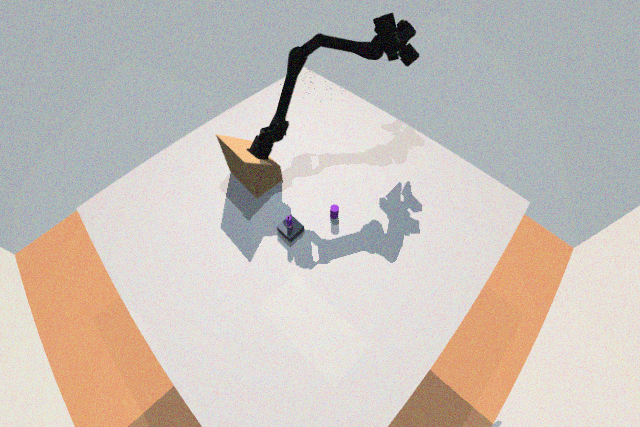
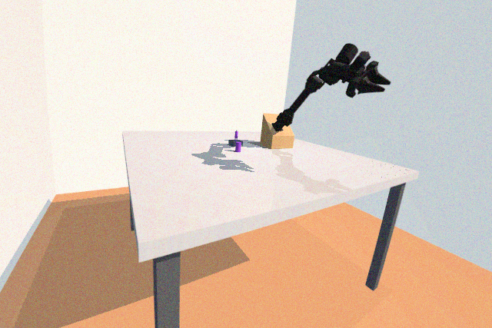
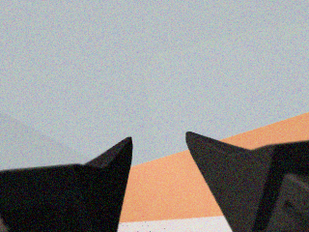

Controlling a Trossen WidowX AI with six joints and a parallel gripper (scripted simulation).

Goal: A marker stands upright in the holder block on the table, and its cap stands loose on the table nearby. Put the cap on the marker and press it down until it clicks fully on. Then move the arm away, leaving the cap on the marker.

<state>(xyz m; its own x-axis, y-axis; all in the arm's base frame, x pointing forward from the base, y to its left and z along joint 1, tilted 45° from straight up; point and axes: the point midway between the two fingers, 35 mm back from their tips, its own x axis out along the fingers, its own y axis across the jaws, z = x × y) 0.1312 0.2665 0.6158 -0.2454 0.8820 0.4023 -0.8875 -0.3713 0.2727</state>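
My gripper tip is 180 mm short of the purple cap, 610 mm to the left of it and 330 mm above it. The rest, counted from my gripper tip: grey holder block: 100 mm ahead, 750 mm to the right, 340 mm below.
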